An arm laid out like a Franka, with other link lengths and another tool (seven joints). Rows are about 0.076 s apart.
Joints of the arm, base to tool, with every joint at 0 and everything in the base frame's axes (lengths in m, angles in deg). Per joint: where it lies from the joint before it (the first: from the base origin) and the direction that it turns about. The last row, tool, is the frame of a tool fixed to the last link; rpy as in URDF.
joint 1: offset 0 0 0.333 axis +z
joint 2: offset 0 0 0 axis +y
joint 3: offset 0 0 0.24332 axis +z
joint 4: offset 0.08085 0 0 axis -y
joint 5: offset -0.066 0 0.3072 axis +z
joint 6: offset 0 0 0 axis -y
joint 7: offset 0.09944 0 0 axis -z
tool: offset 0.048 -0.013 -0.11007 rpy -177.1 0 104.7
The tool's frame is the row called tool.
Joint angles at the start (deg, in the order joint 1, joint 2, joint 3, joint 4, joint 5, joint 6, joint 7):
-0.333 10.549 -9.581 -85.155 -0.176 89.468 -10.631
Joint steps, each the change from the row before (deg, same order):
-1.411 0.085 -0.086 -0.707 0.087 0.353 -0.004
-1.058 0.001 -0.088 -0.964 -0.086 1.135 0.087
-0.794 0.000 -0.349 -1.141 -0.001 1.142 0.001
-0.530 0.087 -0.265 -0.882 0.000 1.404 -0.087
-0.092 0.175 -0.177 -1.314 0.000 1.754 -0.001
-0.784 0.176 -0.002 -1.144 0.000 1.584 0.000
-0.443 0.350 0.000 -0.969 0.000 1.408 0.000
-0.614 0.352 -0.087 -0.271 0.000 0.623 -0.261
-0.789 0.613 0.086 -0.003 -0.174 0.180 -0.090
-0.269 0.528 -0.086 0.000 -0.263 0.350 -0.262
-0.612 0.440 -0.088 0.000 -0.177 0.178 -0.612
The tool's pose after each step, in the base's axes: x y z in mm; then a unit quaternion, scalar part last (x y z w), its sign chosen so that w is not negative. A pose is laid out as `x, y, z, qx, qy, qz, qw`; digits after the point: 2 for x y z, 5 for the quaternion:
560.94, -111.62, 462.94, -0.61335, -0.78531, 0.05999, 0.05909
559.36, -123.33, 458.12, -0.62178, -0.77878, 0.05955, 0.05793
557.22, -134.56, 451.99, -0.62949, -0.77255, 0.05944, 0.05818
556.86, -142.53, 447.63, -0.63437, -0.76891, 0.05787, 0.05486
557.65, -145.56, 439.82, -0.63619, -0.76760, 0.05724, 0.05260
556.85, -153.66, 432.86, -0.64148, -0.76340, 0.05617, 0.05076
557.04, -158.39, 425.14, -0.64436, -0.76101, 0.05613, 0.05000
556.38, -165.21, 421.02, -0.64720, -0.75859, 0.05640, 0.05002
555.53, -172.45, 415.30, -0.65073, -0.75511, 0.05968, 0.05289
555.90, -176.28, 410.91, -0.65076, -0.75480, 0.06302, 0.05316
554.79, -182.94, 406.96, -0.65084, -0.75439, 0.06562, 0.05478

